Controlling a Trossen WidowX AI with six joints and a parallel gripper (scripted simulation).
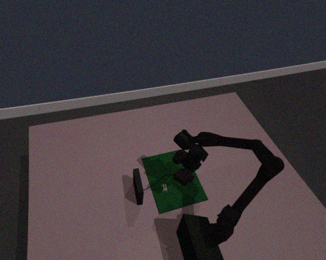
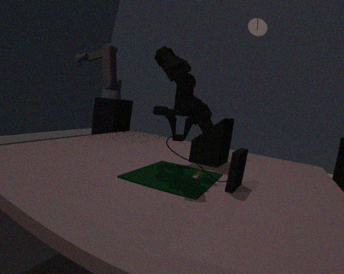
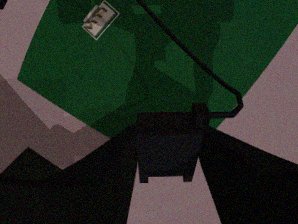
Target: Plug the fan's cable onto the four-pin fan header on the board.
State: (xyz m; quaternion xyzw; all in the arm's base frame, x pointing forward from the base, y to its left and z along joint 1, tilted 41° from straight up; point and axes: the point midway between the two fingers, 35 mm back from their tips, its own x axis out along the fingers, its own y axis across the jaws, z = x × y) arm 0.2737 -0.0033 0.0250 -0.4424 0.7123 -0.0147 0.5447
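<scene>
My gripper tip is now 130 mm above the green board, 60 mm short of it and 30 mm to the right of it. From my gripper tip the other things lie so: black fan 210 mm to the left, 50 mm below, 30 mm ahead; then pale four-pin header 110 mm below, 90 mm to the left, 20 mm ahead; then black plug 10 mm to the right, 10 mm behind.
</scene>
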